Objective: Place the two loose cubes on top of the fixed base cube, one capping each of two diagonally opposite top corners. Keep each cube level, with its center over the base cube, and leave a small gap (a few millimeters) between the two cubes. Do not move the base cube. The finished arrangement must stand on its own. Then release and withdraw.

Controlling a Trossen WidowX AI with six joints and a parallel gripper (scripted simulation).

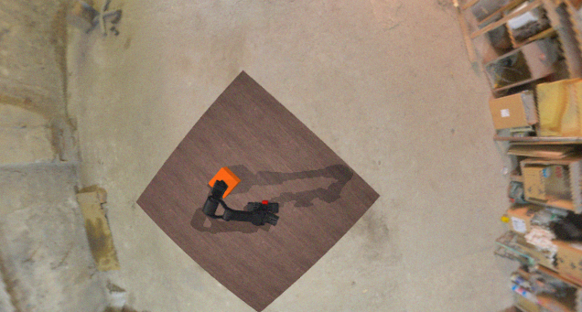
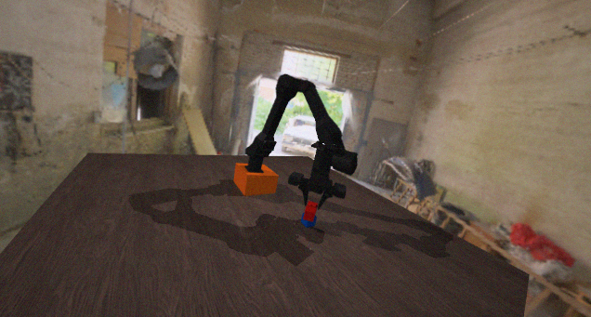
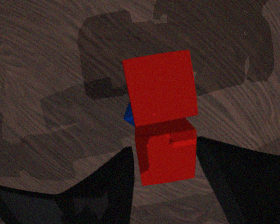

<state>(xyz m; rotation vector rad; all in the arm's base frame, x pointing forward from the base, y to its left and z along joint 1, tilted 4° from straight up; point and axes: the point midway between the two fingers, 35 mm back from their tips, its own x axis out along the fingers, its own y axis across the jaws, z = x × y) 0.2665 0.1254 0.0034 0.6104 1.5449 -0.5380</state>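
Now: gripper tip 1 cm short of the blue cube, 1 cm to the left of it and 4 cm above it.
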